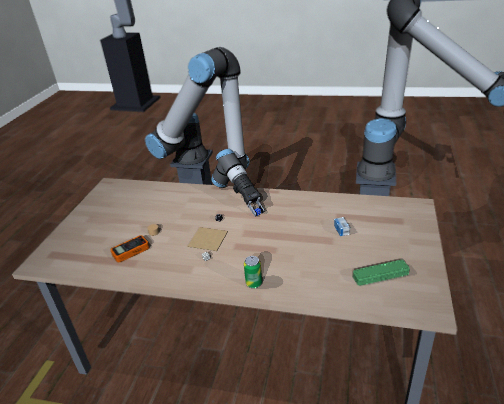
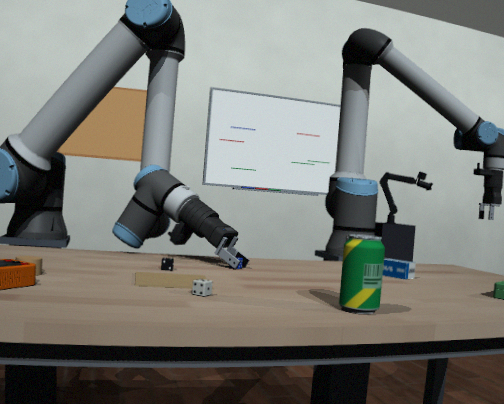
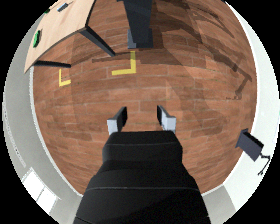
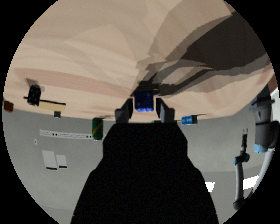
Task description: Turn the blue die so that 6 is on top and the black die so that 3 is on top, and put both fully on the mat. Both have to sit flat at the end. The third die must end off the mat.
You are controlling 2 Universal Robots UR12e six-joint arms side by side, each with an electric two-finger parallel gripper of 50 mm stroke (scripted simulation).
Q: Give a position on a tan mat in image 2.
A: At 147,279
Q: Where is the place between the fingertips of the right gripper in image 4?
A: At 144,104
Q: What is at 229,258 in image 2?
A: The right gripper.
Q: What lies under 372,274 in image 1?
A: A green block.
